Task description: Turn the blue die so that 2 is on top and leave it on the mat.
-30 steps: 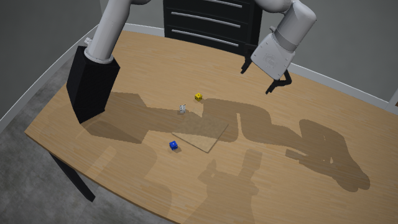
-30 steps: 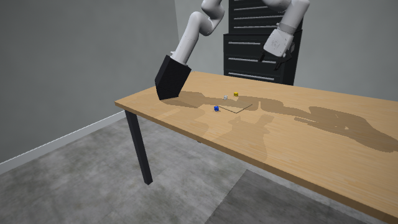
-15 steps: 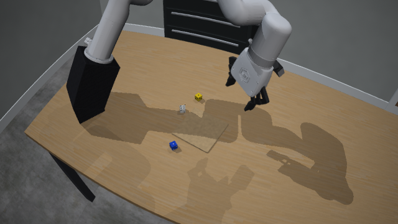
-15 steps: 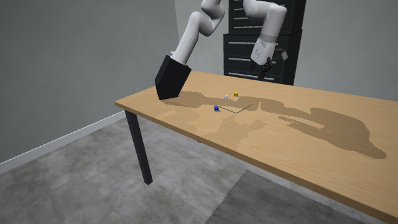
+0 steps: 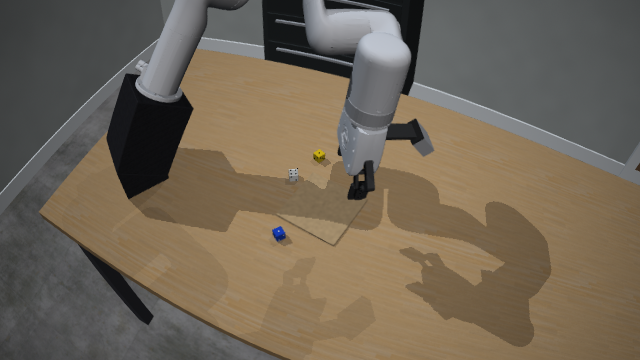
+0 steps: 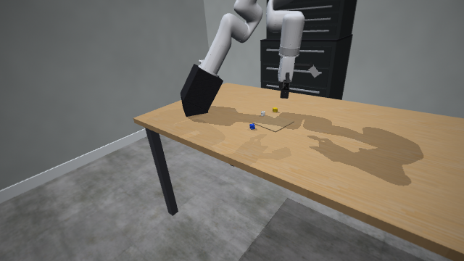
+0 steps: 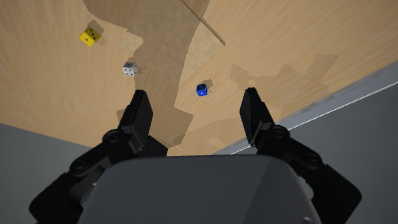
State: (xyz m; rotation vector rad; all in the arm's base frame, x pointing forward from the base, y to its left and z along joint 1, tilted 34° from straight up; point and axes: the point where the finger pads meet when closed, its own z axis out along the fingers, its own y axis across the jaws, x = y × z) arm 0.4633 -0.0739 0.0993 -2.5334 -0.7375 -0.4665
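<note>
My gripper is now 17 cm above the blue die, 11 cm past it and 7 cm to the left of it. Round my hand: white die (17 cm below, 16 cm behind, 8 cm to the left); then yellow die (17 cm below, 16 cm to the left, 14 cm behind); then mat (17 cm below, 7 cm behind, 3 cm to the left).
</note>
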